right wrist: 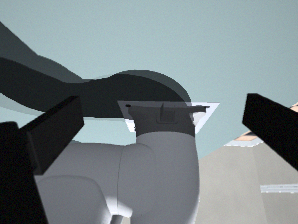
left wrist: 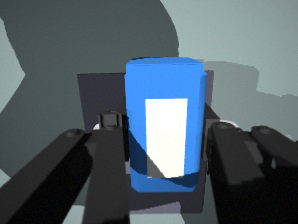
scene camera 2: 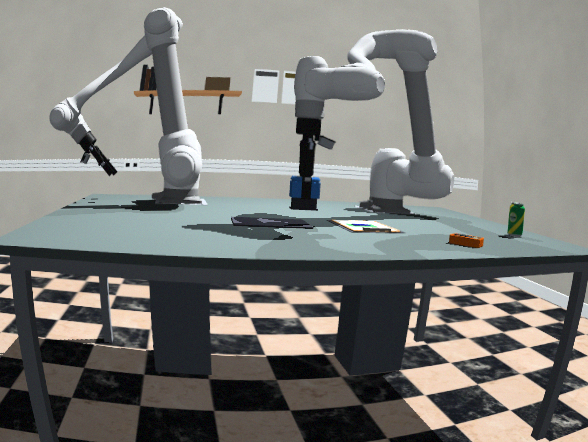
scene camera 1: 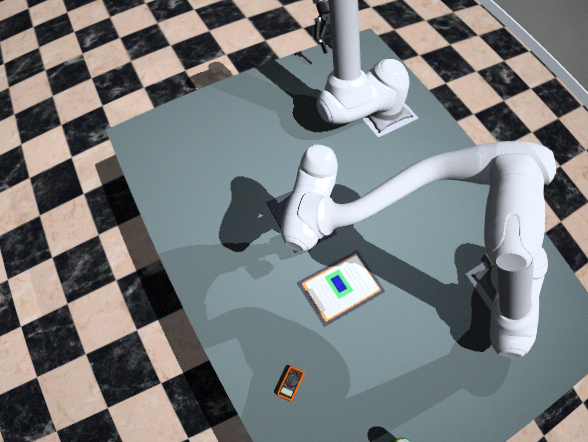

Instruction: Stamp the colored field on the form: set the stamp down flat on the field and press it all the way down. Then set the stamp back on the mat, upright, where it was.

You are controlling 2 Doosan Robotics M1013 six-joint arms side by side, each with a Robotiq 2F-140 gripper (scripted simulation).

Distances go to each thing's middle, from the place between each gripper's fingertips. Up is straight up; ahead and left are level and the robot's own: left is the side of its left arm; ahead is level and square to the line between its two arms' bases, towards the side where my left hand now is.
Labels:
Now: left hand (scene camera 2: pixel 304 198) 20 mm above the blue stamp (scene camera 2: pixel 297 203). The rest, counted from my left hand: dark mat (left wrist: pixel 100 92) (110 mm below, 100 mm to the right, 10 mm behind).
Now: right hand 640 mm to the right of the dark mat, 510 mm short of it and 120 mm above it. Also, from my right hand: blue stamp (730 mm to the left, 520 mm ahead, 30 mm below).

